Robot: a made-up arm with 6 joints. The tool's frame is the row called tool. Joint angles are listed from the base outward.
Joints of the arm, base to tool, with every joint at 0 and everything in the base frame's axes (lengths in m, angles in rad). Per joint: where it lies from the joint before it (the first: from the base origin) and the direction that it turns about. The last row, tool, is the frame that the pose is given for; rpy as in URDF.
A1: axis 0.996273 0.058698 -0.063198 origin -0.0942 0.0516 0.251
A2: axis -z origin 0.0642 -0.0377 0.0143
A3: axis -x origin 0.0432 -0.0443 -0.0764
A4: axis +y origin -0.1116 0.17 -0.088
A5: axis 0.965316 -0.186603 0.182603 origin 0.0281 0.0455 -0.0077
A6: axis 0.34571 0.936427 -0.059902 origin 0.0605 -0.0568 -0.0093
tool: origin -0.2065 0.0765 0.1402 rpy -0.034 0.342 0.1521
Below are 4 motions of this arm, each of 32 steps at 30 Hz.
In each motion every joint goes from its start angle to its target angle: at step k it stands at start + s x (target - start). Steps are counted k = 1, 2, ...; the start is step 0. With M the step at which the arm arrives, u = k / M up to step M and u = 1 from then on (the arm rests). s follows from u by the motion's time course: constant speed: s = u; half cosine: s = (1 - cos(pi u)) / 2; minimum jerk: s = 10 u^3 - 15 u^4 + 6 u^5.
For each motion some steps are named. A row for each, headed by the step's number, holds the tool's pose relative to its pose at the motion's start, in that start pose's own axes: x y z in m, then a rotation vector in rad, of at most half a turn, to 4 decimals.
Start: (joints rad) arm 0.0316 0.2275 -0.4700 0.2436 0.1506 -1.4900
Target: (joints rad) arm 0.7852 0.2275 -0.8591 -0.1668 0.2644 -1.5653
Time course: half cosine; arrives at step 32
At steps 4, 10, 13, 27, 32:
4: 0.0093 0.0104 0.0070 0.0238 -0.0032 -0.0412
10: 0.0616 0.0538 0.0424 0.1288 -0.0138 -0.2466
13: 0.1059 0.0767 0.0686 0.1940 -0.0161 -0.4001
27: 0.3389 0.0766 0.1613 0.3712 0.0409 -1.1157
32: 0.3629 0.0670 0.1664 0.3784 0.0537 -1.1896

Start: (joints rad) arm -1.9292 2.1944 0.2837 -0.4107 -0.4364 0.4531
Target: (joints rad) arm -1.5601 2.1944 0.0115 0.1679 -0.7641 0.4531
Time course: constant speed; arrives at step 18
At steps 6, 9, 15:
6: 0.0264 0.0122 0.0370 -0.1119 0.2997 -0.0111
9: 0.0432 0.0202 0.0496 -0.1767 0.4469 -0.0123
15: 0.0798 0.0389 0.0616 -0.3216 0.7351 -0.0031

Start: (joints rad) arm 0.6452 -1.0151 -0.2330 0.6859 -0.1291 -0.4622
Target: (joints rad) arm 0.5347 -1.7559 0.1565 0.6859 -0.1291 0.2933
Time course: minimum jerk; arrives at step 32
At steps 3, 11, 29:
3: -0.0004 -0.0007 0.0002 -0.0028 0.0063 0.0035
11: -0.0072 -0.0208 0.0054 -0.0950 0.1992 0.0970
29: 0.0235 -0.0484 -0.0011 -0.4934 0.8016 0.2175

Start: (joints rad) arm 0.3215 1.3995 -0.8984 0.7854 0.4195 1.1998
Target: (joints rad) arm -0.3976 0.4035 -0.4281 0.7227 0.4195 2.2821
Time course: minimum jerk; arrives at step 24
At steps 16, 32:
16: 0.1642 -0.1010 0.1468 0.4911 0.6354 -1.0551
32: 0.1453 -0.1493 0.1807 0.7226 0.5960 -1.3356

